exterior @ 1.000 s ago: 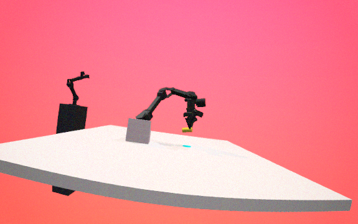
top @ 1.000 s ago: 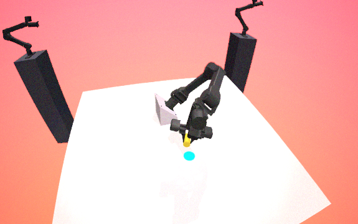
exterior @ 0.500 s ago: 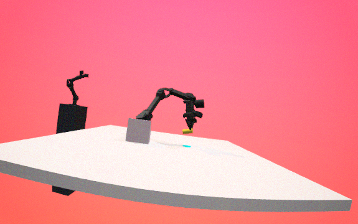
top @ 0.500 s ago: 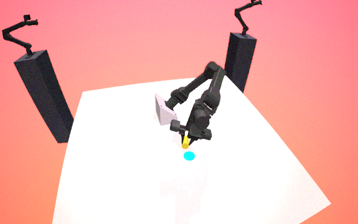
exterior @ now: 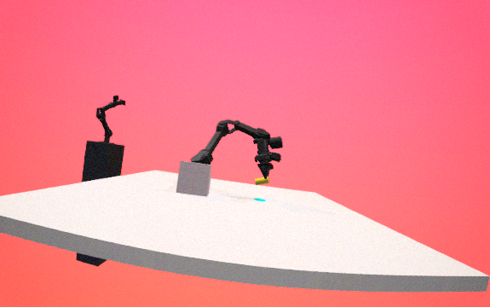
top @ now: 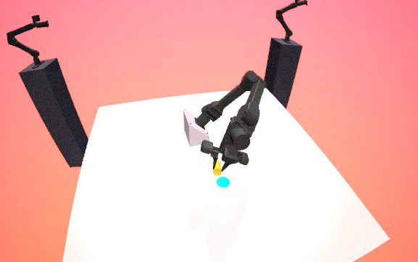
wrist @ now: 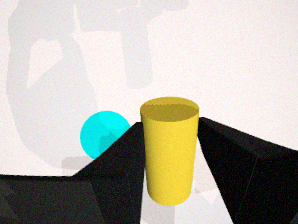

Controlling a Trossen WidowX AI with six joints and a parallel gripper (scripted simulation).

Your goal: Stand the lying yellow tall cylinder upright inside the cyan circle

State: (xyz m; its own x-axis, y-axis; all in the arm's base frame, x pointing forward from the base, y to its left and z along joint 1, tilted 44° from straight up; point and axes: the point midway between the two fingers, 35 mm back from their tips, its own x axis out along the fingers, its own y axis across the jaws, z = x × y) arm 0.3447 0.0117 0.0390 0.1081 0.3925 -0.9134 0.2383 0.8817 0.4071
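Now: gripper tip 11 cm above the cyan circle, 4 cm to the right of it and 2 cm past it. The rest, counted from my gripper tip: yellow cylinder: 2 cm behind, 1 cm below.
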